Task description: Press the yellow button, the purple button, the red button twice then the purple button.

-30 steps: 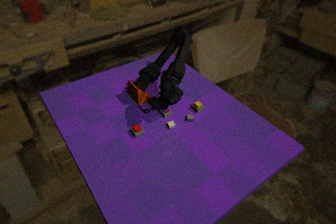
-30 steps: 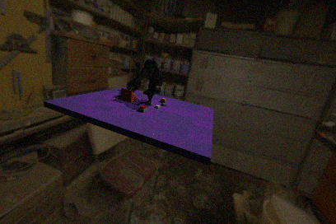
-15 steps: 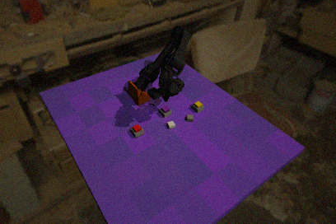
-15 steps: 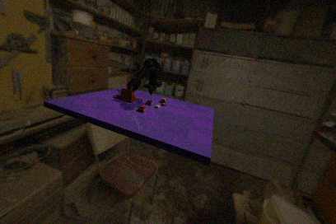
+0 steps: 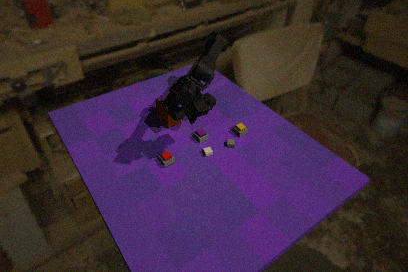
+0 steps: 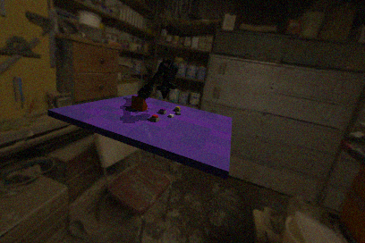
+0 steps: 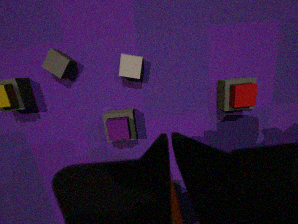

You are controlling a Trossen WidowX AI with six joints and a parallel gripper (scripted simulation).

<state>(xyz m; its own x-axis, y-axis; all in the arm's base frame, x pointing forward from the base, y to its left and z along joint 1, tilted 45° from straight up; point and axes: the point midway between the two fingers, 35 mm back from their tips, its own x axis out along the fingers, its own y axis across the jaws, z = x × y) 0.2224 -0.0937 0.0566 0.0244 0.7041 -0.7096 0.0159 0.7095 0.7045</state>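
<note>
Right now my gripper tip is 130 mm to the left of the red button and 100 mm above it. The rest, counted from my gripper tip: grey block: 80 mm ahead, 140 mm to the left, 130 mm below; then white block: 60 mm ahead, 30 mm to the left, 130 mm below; then purple button: 30 mm behind, 60 mm to the left, 100 mm below.
</note>
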